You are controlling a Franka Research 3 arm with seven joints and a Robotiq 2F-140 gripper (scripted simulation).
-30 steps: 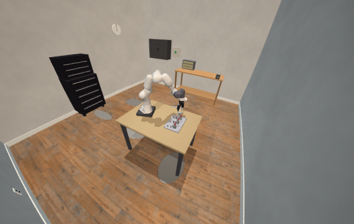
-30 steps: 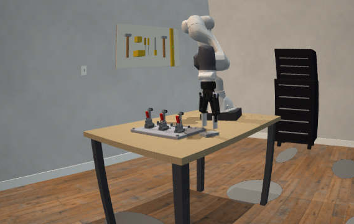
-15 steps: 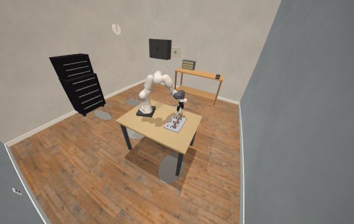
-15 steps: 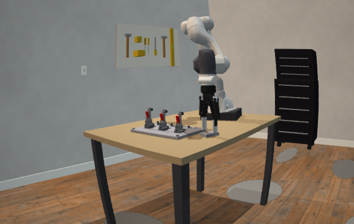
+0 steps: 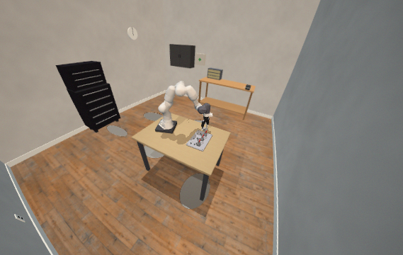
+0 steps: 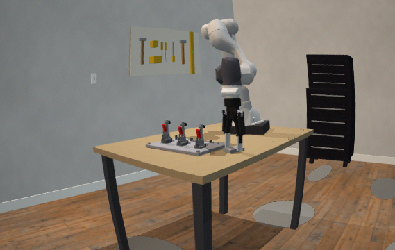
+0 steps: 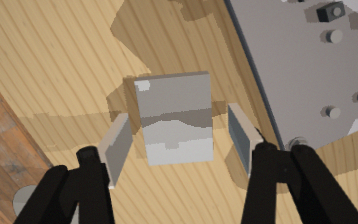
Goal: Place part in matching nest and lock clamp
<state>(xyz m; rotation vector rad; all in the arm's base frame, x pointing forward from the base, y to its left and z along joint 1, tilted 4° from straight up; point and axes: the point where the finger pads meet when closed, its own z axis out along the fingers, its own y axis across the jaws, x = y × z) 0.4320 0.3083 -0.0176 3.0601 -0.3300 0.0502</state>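
Right now my hand is 3 cm above the grey part. Round my hand: grey fixture plate: 24 cm to the right, 7 cm ahead, 3 cm below; then clamp: 35 cm to the right, 12 cm ahead, 3 cm above.
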